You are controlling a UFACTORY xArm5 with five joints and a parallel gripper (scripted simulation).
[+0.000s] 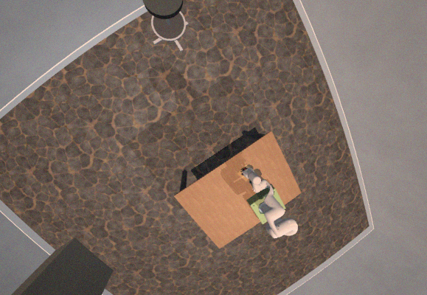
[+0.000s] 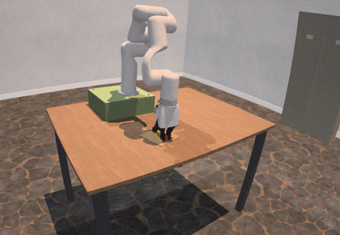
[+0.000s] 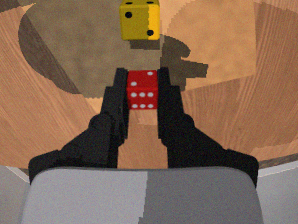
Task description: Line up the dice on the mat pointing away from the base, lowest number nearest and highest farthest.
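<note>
Right now the red die is 10 mm below my hand. The rest, counted from my hand: black die 100 mm behind, 10 mm to the left, 20 mm below; then yellow die 50 mm behind, 10 mm to the left, 20 mm below; then tan mat 50 mm behind, 10 mm to the left, 30 mm below.
</note>
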